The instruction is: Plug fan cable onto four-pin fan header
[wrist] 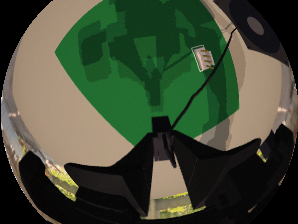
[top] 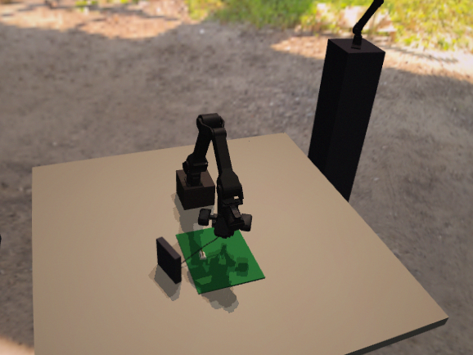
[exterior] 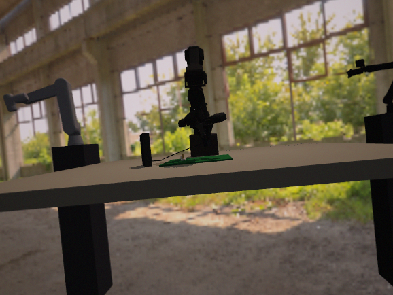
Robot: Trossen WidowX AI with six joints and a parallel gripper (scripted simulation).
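Now: the black fan 8 cm ahead of my gripper tip, 21 cm to the right of it and 1 cm below it. Round my gripper tip: pale header key: 3 cm ahead, 10 cm to the right, 6 cm below; black plug: 1 cm behind; green board: 4 cm ahead, 3 cm to the right, 8 cm below.
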